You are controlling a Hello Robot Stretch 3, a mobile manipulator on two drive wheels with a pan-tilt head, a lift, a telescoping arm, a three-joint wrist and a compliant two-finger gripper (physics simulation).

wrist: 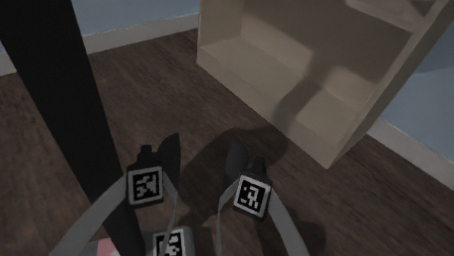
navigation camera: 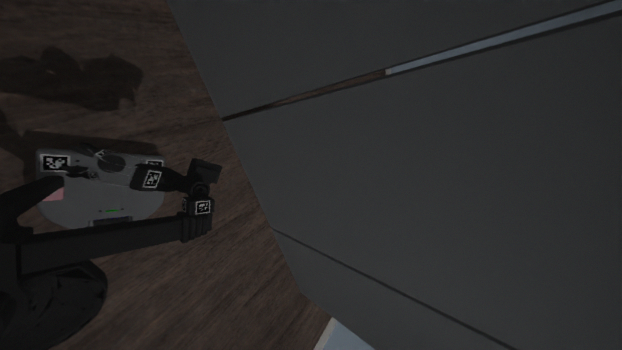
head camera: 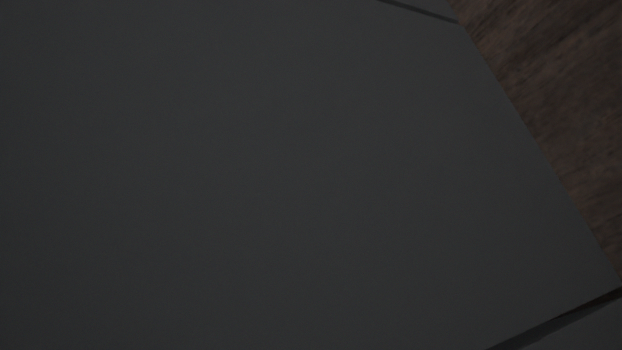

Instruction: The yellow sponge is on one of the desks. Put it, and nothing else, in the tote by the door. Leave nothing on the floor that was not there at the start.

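Where they show: gripper, fingertip midpoint: (navigation camera: pixel 67 157); robot's base, link origin: (navigation camera: pixel 112 162).
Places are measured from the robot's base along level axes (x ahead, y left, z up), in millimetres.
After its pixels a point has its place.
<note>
My gripper (navigation camera: pixel 82 161) (wrist: pixel 204 155) {z 526, x 35, y 67 mm} is open, with its two dark fingertips apart and wood floor visible between them. In the navigation view it is folded back over the robot's grey base (navigation camera: pixel 135 200) {z 160, x -154, y -69 mm}, close to the arm. The yellow sponge and the tote do not show in the head, navigation or wrist views. I cannot tell a desk in any of them.
Large dark grey panels (head camera: pixel 300 175) {z 878, x -9, y -643 mm} (navigation camera: pixel 425 165) {z 1144, x 82, y -594 mm} with narrow gaps fill much of the head and navigation views. A beige open shelf unit (wrist: pixel 265 102) stands ahead in the wrist view, near the blue wall (wrist: pixel 135 10). The dark arm or mast crosses that view's left.
</note>
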